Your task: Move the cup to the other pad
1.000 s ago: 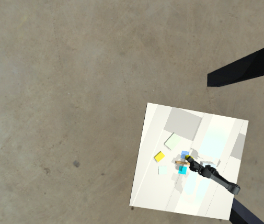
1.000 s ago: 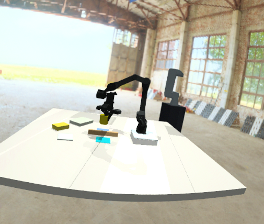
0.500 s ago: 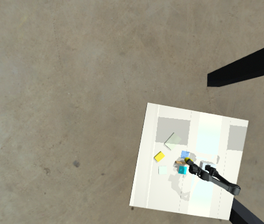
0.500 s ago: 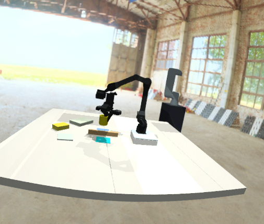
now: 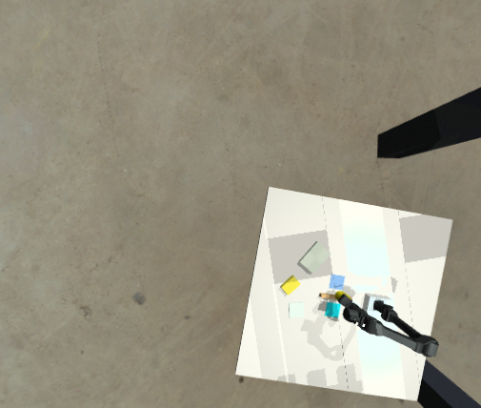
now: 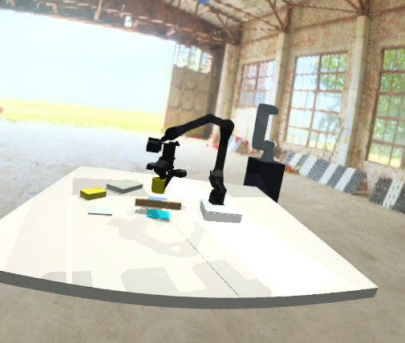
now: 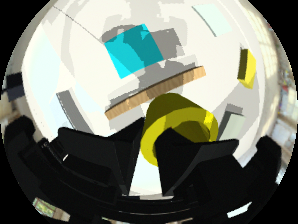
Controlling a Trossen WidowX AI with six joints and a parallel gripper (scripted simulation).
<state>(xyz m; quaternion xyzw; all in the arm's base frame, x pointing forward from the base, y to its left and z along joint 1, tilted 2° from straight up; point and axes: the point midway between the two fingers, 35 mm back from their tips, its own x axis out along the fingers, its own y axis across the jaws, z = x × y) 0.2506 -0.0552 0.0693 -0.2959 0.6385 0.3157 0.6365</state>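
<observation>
My gripper tip is 110 mm to the right of the cyan pad, 100 mm above it and 30 mm short of it. The rest, counted from my gripper tip: brown wooden bar: 80 mm below, 20 mm to the left, 20 mm ahead; then yellow cup: 20 mm to the right, 20 mm ahead; then light blue pad: 100 mm below, 80 mm to the right, 10 mm ahead.
</observation>
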